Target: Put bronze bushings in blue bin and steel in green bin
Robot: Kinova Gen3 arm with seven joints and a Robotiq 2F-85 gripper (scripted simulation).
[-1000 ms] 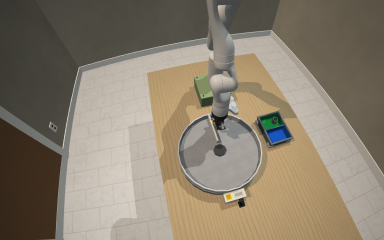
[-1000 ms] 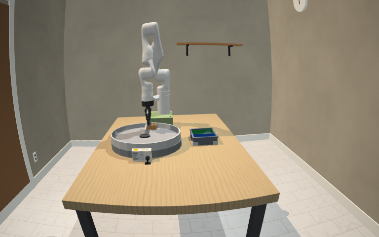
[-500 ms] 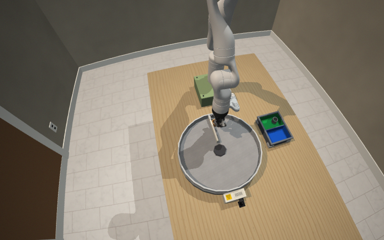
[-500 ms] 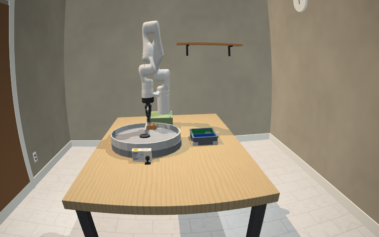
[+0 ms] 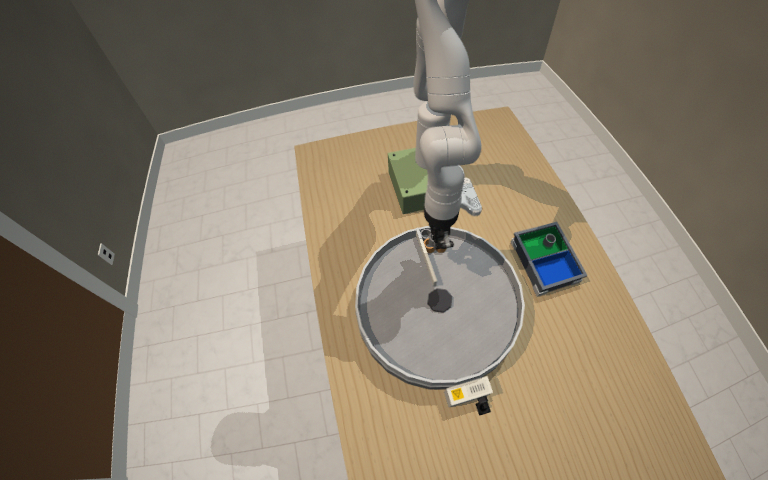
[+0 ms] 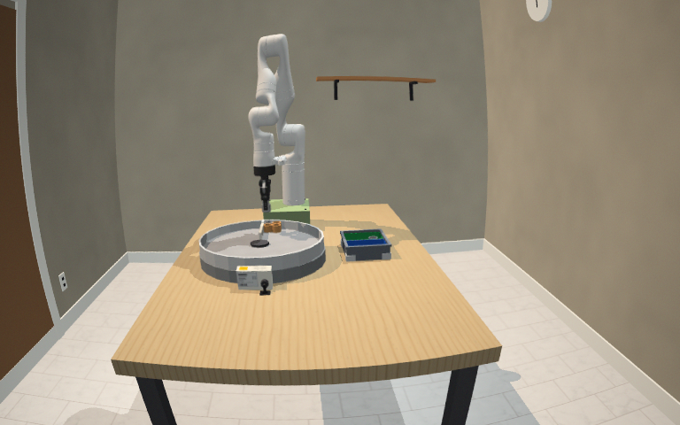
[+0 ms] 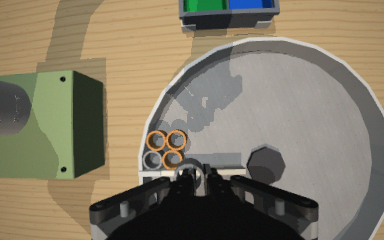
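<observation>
Now: hand 40 mm short of the blue bin, 330 mm to the right of it and 130 mm above it. Round my hand: turntable: 110 mm ahead, 10 mm to the right, 100 mm below.
</observation>
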